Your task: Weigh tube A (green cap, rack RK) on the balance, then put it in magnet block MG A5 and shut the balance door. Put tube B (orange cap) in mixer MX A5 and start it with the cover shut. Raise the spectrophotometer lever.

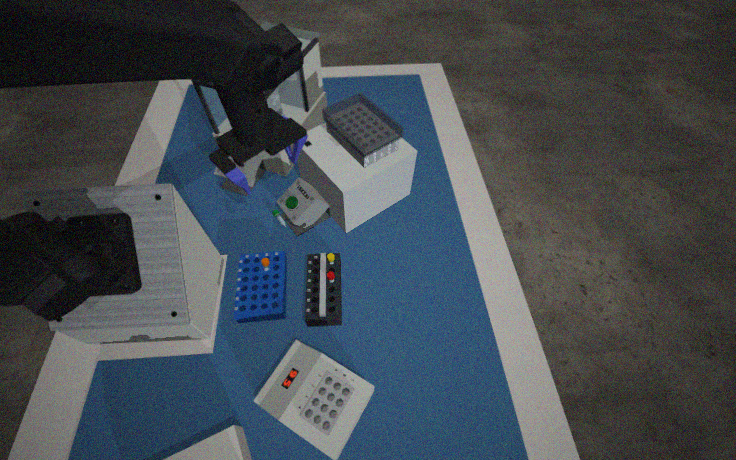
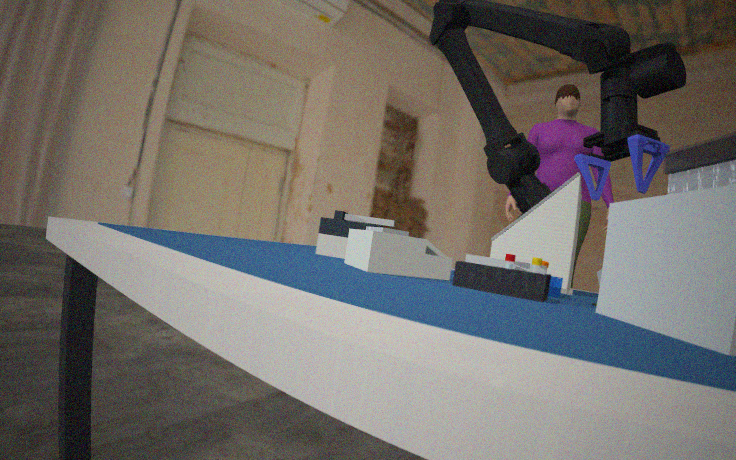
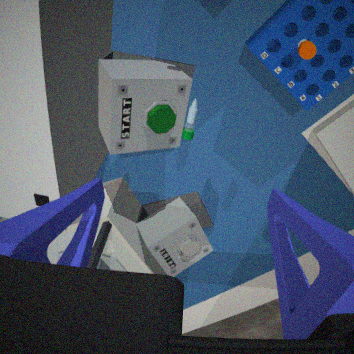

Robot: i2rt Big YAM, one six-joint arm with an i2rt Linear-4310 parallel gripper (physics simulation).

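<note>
Tube A (image 1: 278, 218) (image 3: 190, 120), with a green cap, lies on its side on the blue mat beside the START button box (image 1: 312, 203) (image 3: 145, 112). My gripper (image 1: 271, 177) (image 2: 619, 195) (image 3: 185, 192) is open and empty, above a second button box (image 3: 175, 237) with a pale button. The balance (image 1: 312, 70), with glass panels, is partly hidden behind the arm. Tube B (image 1: 265, 262) (image 2: 544, 264) (image 3: 307, 50), with an orange cap, stands in the blue rack (image 1: 260, 316) (image 3: 254, 45). A white box (image 1: 379, 189) (image 2: 662, 254) carries a smoky cover (image 1: 360, 122) over wells.
A black block (image 1: 324, 321) (image 2: 499, 279) with a pale bar holds yellow-capped and red-capped tubes. A white device (image 1: 347, 428) (image 2: 401, 257) with a red display stands beyond it. A dark-topped device (image 2: 331, 233) stands farther back. The arm's pedestal (image 1: 184, 249) is beside the blue rack.
</note>
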